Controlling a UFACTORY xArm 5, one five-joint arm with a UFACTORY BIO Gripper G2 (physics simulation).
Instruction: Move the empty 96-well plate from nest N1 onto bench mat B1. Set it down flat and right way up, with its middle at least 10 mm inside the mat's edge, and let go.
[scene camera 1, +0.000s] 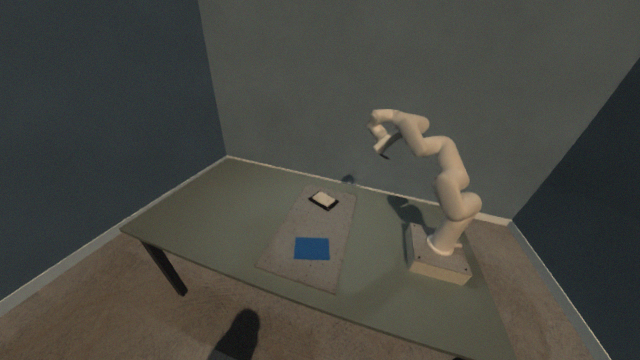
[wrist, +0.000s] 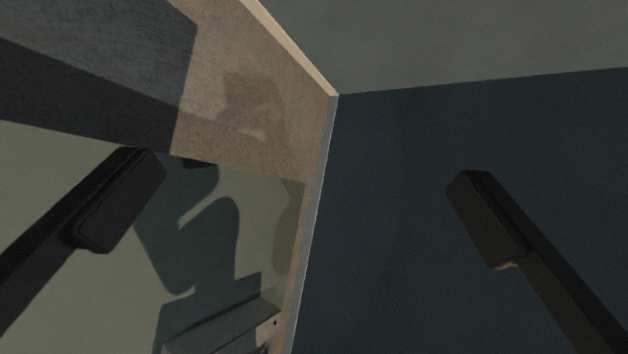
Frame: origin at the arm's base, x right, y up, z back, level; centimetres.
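Seen in the pictures: end effector, tool point: (scene camera 1: 396, 149) (wrist: 311, 205); arm's base, origin of the base link: (scene camera 1: 439, 245).
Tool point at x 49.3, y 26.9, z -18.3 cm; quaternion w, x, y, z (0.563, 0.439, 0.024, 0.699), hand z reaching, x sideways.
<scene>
Pixels of each thing's middle, then the offset from my tool point to it. "*": a spot on its surface instead. Level surfaces: height alone.
- white 96-well plate, body centre: (scene camera 1: 323, 198) dz -41.9, dx -18.1, dy -32.2 cm
- black nest N1, surface spot: (scene camera 1: 328, 208) * dz -38.1, dx -26.0, dy -32.9 cm
- Bench mat B1, its level: dy -33.8 cm
- grey speckled board, its level: dy -34.1 cm
- green table, its level: dy -35.4 cm
The white 96-well plate (scene camera 1: 324, 199) sits in the black nest N1 (scene camera 1: 328, 208) at the back of the grey speckled board. Bench mat B1 (scene camera 1: 312, 249), a flat blue rectangle, lies on the same board nearer the front. My gripper (scene camera 1: 382, 154) (wrist: 306, 200) is high above the table, to the right of the plate and well apart from it. In the wrist view its two black fingers stand wide apart with nothing between them. The plate, nest and mat do not show in the wrist view.
The grey speckled board (scene camera 1: 290, 232) lies on the green table (scene camera 1: 215, 220). The arm's base block (scene camera 1: 440, 267) stands at the table's right side and also shows in the wrist view (wrist: 225, 327). Walls stand behind the table and at both sides.
</scene>
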